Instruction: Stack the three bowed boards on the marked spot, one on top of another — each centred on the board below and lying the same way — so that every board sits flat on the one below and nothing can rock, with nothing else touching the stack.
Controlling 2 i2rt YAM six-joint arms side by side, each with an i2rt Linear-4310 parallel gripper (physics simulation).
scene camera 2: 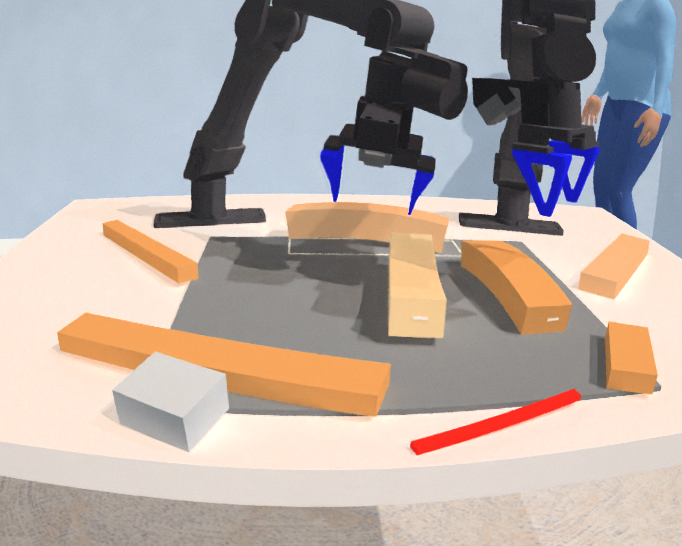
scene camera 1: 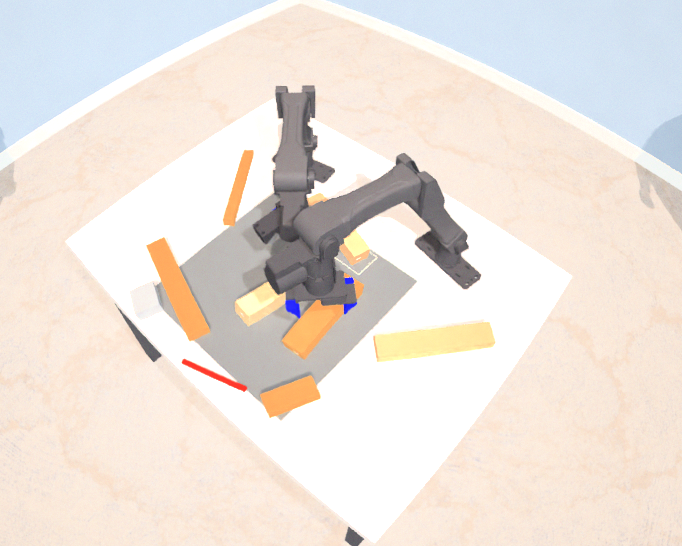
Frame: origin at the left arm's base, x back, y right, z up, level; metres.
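Seen in the pictures: left gripper, between the fingertips: [scene camera 2: 559, 208] [scene camera 1: 322, 313]; right gripper, between the fingertips: [scene camera 2: 372, 206]; left arm's base, origin of its link: [scene camera 2: 511, 226] [scene camera 1: 447, 260]; right arm's base, origin of its link: [scene camera 2: 208, 220].
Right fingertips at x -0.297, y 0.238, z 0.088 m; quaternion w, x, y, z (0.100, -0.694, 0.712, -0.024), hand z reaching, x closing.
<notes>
Pixels of each thing's top centre, then the offset from my right fingertips to it. Level surfaces: height alone.
- bowed light-orange board, centre of its top: [scene camera 2: 370, 206] [scene camera 1: 336, 220] dx +0.115, dy +0.010, dz -0.028 m
- pale yellow bowed board, centre of its top: [scene camera 2: 414, 261] [scene camera 1: 278, 283] dx -0.119, dy -0.058, dz -0.032 m
- bowed orange board, centre of its top: [scene camera 2: 513, 261] [scene camera 1: 323, 310] dx -0.077, dy -0.183, dz -0.035 m
- grey mat, height of its surface: dz -0.082 m
- long orange board, centre of its top: [scene camera 2: 203, 350] [scene camera 1: 174, 283] dx -0.326, dy +0.125, dz -0.061 m
- grey block, centre of its top: [scene camera 2: 167, 376] [scene camera 1: 144, 296] dx -0.413, dy +0.127, dz -0.043 m
- red stick, centre of its top: [scene camera 2: 506, 414] [scene camera 1: 212, 374] dx -0.373, dy -0.145, dz -0.075 m
- short orange block, centre of its top: [scene camera 2: 631, 346] [scene camera 1: 290, 395] dx -0.261, dy -0.300, dz -0.060 m
- thin orange bar, centre of its top: [scene camera 2: 142, 237] [scene camera 1: 238, 181] dx +0.000, dy +0.334, dz -0.060 m
- long yellowish board, centre of its top: [scene camera 2: 620, 254] [scene camera 1: 436, 339] dx +0.091, dy -0.398, dz -0.062 m
A bowed light-orange board [scene camera 1: 355, 249] [scene camera 2: 352, 220] lies hump up at the back, askew to the marked outline [scene camera 1: 368, 265] [scene camera 2: 329, 254]; its left end in scene camera 2 is behind the outline, its right end overlaps it. A pale yellow bowed board [scene camera 1: 255, 307] [scene camera 2: 415, 284] lies on the mat in front. A bowed orange board [scene camera 1: 310, 332] [scene camera 2: 511, 278] lies hump up to its right in scene camera 2. My right gripper [scene camera 2: 372, 207] is open and empty over the back board; height is unclear. My left gripper [scene camera 1: 320, 312] [scene camera 2: 559, 205] is open and empty above the orange board.
On or around the grey mat [scene camera 1: 244, 352] [scene camera 2: 284, 346] lie a long orange board [scene camera 1: 178, 290] [scene camera 2: 227, 358], grey block [scene camera 1: 146, 299] [scene camera 2: 170, 383], red stick [scene camera 1: 214, 375] [scene camera 2: 494, 422], short orange block [scene camera 1: 290, 395] [scene camera 2: 630, 349], thin orange bar [scene camera 1: 238, 187] [scene camera 2: 149, 250] and long yellowish board [scene camera 1: 435, 341] [scene camera 2: 614, 264].
</notes>
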